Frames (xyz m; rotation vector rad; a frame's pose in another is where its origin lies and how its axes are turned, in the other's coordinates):
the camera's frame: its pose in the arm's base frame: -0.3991 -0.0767 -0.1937 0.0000 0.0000 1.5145
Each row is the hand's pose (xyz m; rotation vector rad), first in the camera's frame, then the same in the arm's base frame.
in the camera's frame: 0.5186 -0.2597 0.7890 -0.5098 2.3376 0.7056
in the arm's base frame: -0.1106 0.4265 0.5953 -2.2919 1.5640 1.2611
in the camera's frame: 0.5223 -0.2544 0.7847 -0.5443 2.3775 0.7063
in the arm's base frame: -0.1157 0.4305 0.5910 -2.3478 1.5668 1.2210
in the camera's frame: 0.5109 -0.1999 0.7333 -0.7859 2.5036 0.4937
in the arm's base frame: -0.1708 0.4221 0.5396 -2.5464 1.4223 0.8885
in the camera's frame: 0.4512 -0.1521 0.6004 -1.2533 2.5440 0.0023
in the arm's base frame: -0.2219 0.3652 0.4067 -2.7227 1.0118 0.3090
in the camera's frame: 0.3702 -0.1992 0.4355 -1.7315 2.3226 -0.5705
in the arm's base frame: -0.1794 0.2817 0.2418 -2.6887 0.4697 -0.2095
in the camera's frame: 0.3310 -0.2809 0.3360 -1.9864 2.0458 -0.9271
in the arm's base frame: -0.1000 0.2380 0.1423 -2.5620 0.1099 -0.4731
